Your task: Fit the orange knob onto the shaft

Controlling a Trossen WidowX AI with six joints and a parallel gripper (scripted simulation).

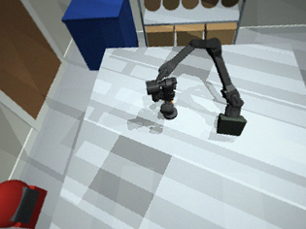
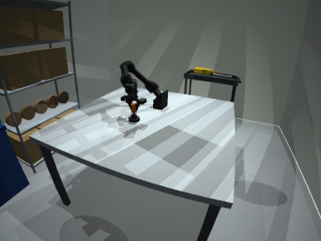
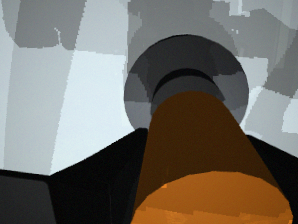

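Right now the orange knob is 20 mm above my gripper tip. Round my gripper tip: dark round pedestal 40 mm below.
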